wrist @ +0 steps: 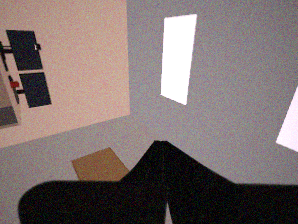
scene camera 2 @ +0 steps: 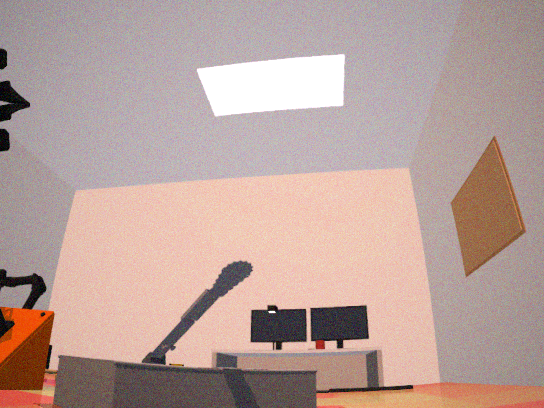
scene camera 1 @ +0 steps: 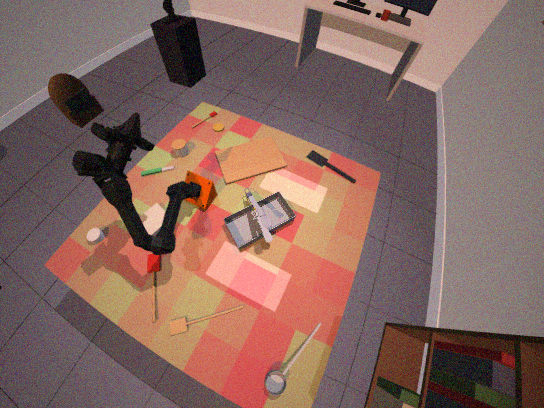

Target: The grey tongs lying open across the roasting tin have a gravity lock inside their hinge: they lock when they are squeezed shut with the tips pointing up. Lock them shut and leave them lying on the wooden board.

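Shut and holding nothing, the gripper (scene camera 1: 137,113) is visible in the wrist view too, as the gripper (wrist: 160,147). The scene also has a roasting tin (scene camera 1: 242,225).
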